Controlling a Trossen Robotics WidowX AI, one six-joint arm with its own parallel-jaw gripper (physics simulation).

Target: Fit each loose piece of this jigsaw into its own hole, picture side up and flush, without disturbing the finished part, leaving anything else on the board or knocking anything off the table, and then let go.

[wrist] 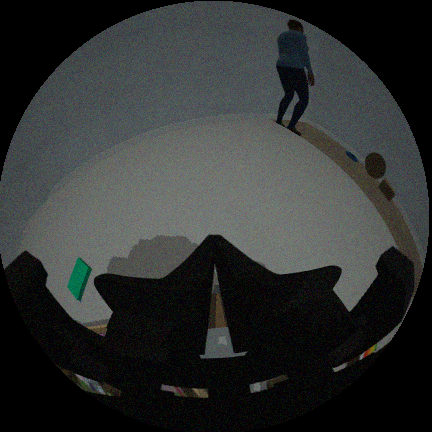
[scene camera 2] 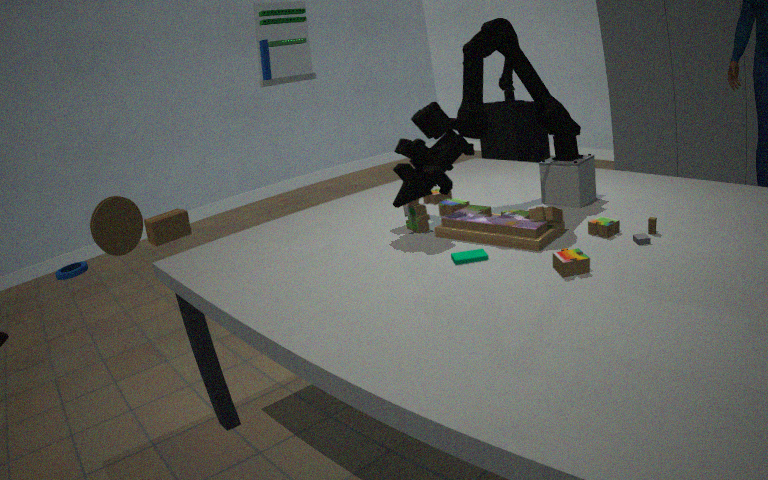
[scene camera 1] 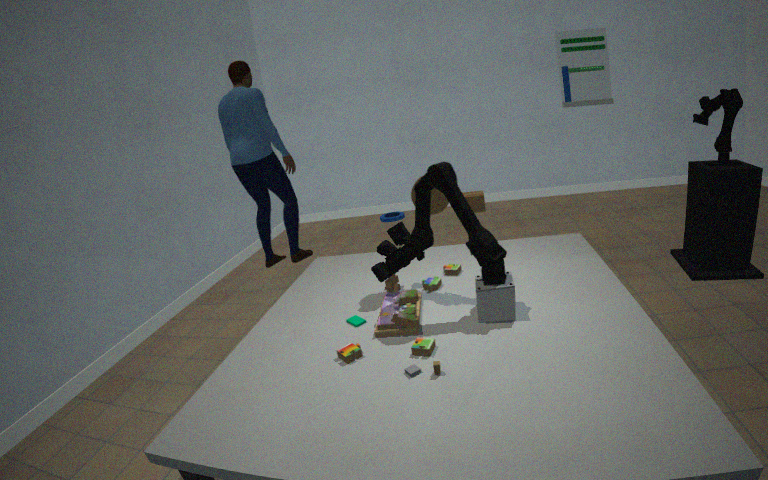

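Observation:
My gripper [scene camera 1: 377,272] [scene camera 2: 398,202] [wrist: 213,239] is shut and empty, fingertips together, just above and beside an upright jigsaw piece [scene camera 1: 391,284] [scene camera 2: 417,219]. The piece stands on edge off the board's far end; whether a finger touches it is unclear. The framed board [scene camera 1: 396,333] [scene camera 2: 487,239] holds a purple and green picture; some brown-sided parts stand above its surface. Loose picture-up pieces lie on the table: a blue-green one [scene camera 1: 431,283], a red-green one [scene camera 1: 451,268], a green-orange one [scene camera 1: 423,346] [scene camera 2: 603,227] and a red-yellow one [scene camera 1: 349,352] [scene camera 2: 571,262]. My fingers hide much in the wrist view.
A flat green tile [scene camera 1: 356,320] [scene camera 2: 469,256] [wrist: 79,279] lies beside the board. A grey block [scene camera 1: 412,370] [scene camera 2: 641,238] and a small upright wooden block [scene camera 1: 436,367] [scene camera 2: 652,225] stand near the green-orange piece. The arm's grey base [scene camera 1: 495,301] [scene camera 2: 568,181] stands behind the board.

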